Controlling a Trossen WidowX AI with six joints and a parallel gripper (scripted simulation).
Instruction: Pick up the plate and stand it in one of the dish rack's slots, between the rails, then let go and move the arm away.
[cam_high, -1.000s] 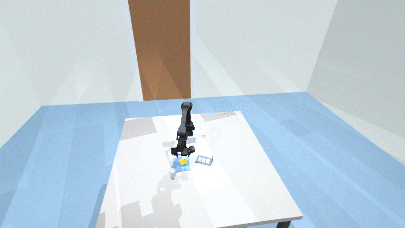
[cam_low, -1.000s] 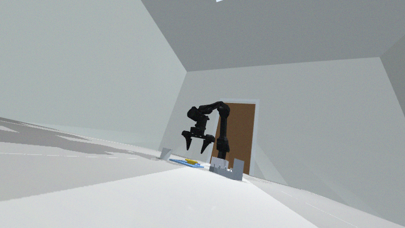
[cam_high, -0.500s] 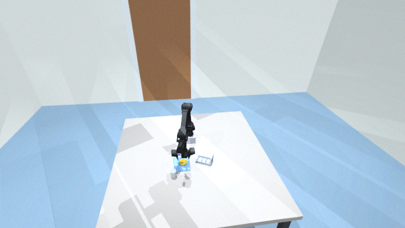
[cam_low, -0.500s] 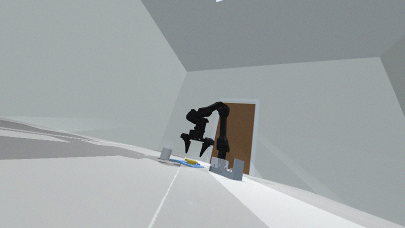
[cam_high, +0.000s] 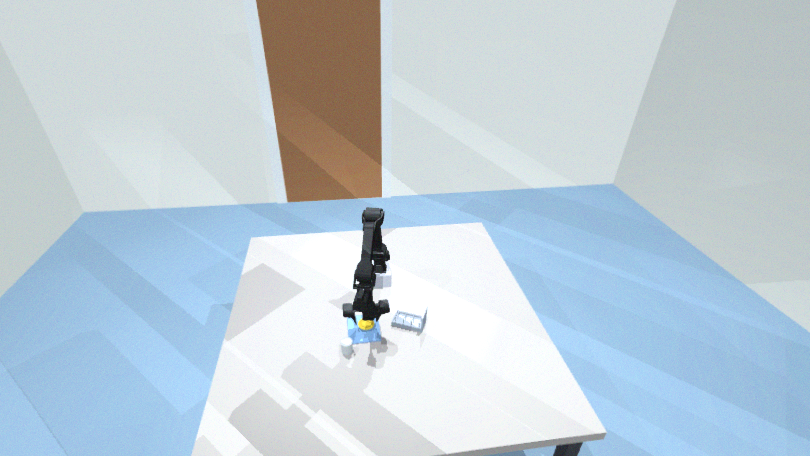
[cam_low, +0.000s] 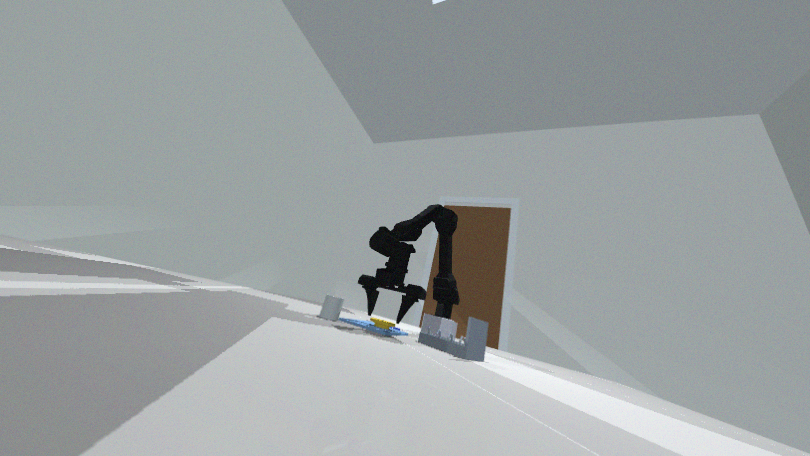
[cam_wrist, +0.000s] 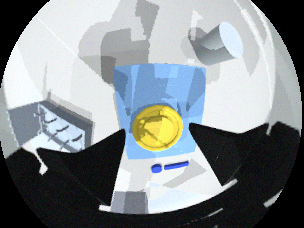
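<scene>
My gripper tip is 10 mm past the yellow plate and 10 mm above it. Also, from my gripper tip: white cup: 120 mm ahead, 60 mm to the right; then light blue mat: 20 mm below, 10 mm to the right, 10 mm ahead; then blue spoon: 100 mm behind, 40 mm to the right, 20 mm below.
</scene>
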